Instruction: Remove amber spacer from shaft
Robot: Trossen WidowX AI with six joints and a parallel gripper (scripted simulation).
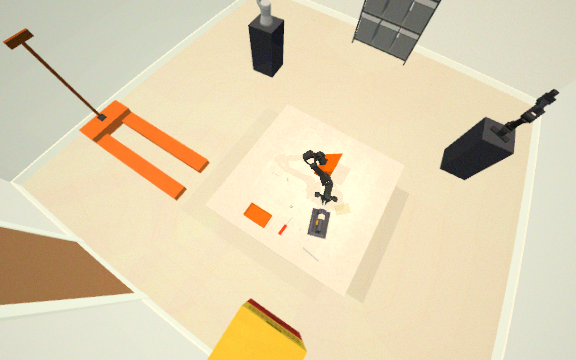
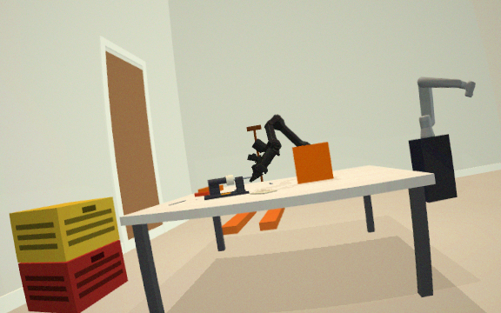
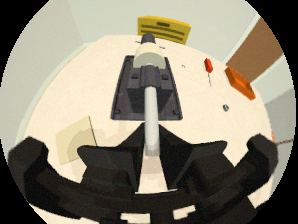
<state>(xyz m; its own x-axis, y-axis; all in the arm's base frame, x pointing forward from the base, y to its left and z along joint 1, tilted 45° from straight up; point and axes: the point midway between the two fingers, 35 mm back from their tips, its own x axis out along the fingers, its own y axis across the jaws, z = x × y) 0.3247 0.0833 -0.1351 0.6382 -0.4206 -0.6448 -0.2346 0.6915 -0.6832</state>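
The grey shaft is 50 mm ahead of my gripper tip, 10 mm to the left of it and 30 mm above it. From my gripper tip the other things lie so: beige card 70 mm behind, 160 mm to the left, 50 mm below; white spacer 110 mm ahead, 30 mm to the left, 20 mm above; dark shaft fixture 140 mm ahead, 30 mm to the left.
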